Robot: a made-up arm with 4 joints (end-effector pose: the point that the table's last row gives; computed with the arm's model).
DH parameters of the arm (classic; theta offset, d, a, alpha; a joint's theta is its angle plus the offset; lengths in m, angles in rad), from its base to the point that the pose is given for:
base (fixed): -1.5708 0.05 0 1.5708
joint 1: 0 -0.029 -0.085 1.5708
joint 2: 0 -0.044 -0.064 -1.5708
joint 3: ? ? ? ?
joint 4: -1.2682 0 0.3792 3.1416
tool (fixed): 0.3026 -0.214 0 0
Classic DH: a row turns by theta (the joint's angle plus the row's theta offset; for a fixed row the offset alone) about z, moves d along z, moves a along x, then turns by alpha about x.
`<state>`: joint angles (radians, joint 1 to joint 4).
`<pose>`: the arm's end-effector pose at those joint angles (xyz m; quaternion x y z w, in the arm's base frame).
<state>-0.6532 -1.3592 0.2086 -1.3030</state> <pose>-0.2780 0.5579 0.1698 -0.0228 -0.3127 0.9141 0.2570</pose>
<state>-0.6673 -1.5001 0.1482 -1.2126</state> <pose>-0.3307 0.5263 0.1837 0.0003 -0.3291 0.9172 0.2245</pose>
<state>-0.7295 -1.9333 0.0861 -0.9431</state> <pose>-0.4423 0.4229 0.1681 0.0117 -0.3724 0.9179 0.1369</pose>
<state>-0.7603 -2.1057 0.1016 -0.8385</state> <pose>-0.4681 0.3849 0.1475 -0.0015 -0.3967 0.9117 0.1066</pose>
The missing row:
joint 3: 0 -0.152 -0.06 1.5708
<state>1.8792 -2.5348 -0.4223 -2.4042</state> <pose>-0.2260 0.1140 0.3835 -0.7411 -0.4996 -0.3482 0.2827</pose>
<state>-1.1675 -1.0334 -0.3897 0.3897</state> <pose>0.2761 0.3836 0.3805 0.6353 -0.0656 0.3286 0.6958</pose>
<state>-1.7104 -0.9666 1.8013 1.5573</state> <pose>0.1157 -0.3955 0.0737 0.2922 -0.3534 -0.6821 0.5696</pose>
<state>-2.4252 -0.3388 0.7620 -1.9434</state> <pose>0.0698 0.0099 0.5895 0.2716 -0.6966 0.5462 0.3776</pose>
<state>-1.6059 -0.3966 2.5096 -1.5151</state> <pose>0.4454 0.0346 -0.1203 -0.4306 0.1677 0.5391 0.7041</pose>
